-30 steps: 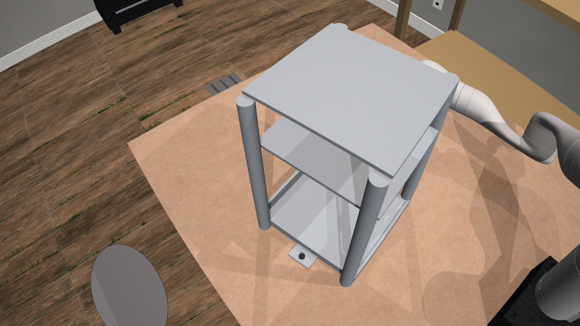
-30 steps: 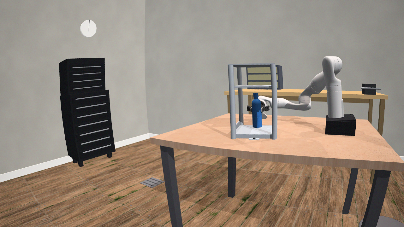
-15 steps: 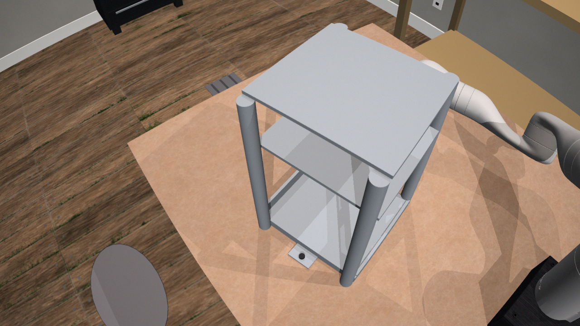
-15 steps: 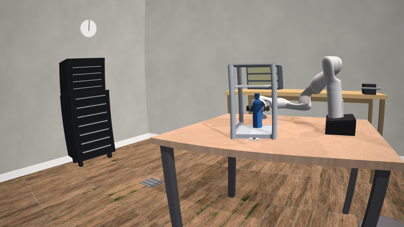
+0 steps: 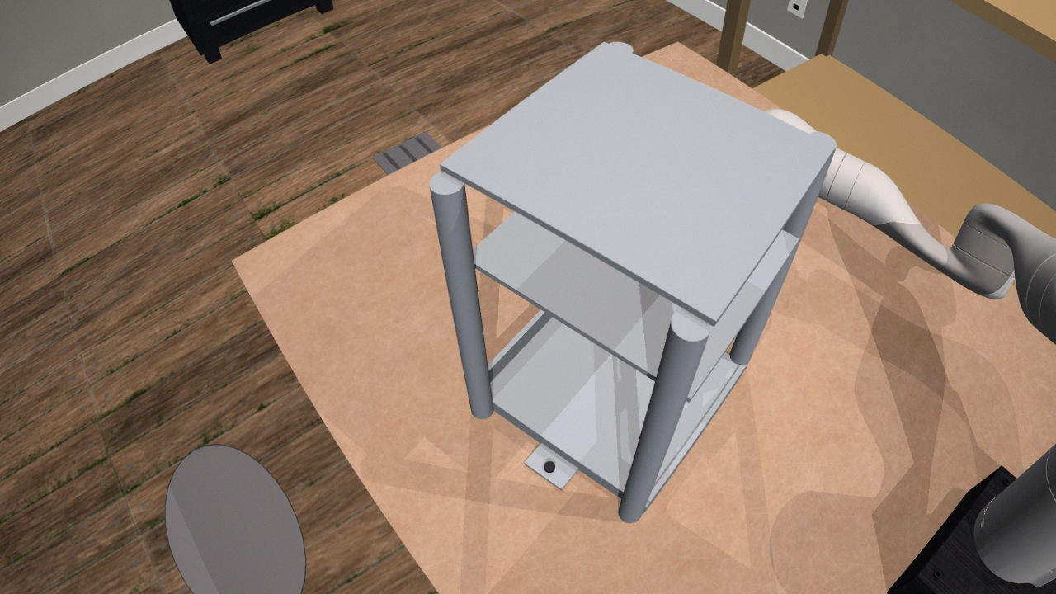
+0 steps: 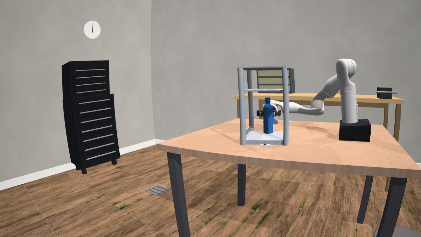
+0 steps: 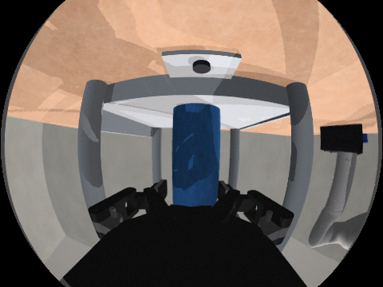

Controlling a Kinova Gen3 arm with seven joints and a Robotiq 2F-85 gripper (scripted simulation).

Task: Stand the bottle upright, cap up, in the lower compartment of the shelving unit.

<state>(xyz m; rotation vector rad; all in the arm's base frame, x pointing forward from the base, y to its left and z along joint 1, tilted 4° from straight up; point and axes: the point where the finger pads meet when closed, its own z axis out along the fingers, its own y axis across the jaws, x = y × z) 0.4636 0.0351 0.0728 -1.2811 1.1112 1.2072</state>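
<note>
Right now the blue bottle is 2 cm above my hand. Also, from my hand: grey shelving unit (1 cm behind, 6 cm to the left, 6 cm above).
</note>
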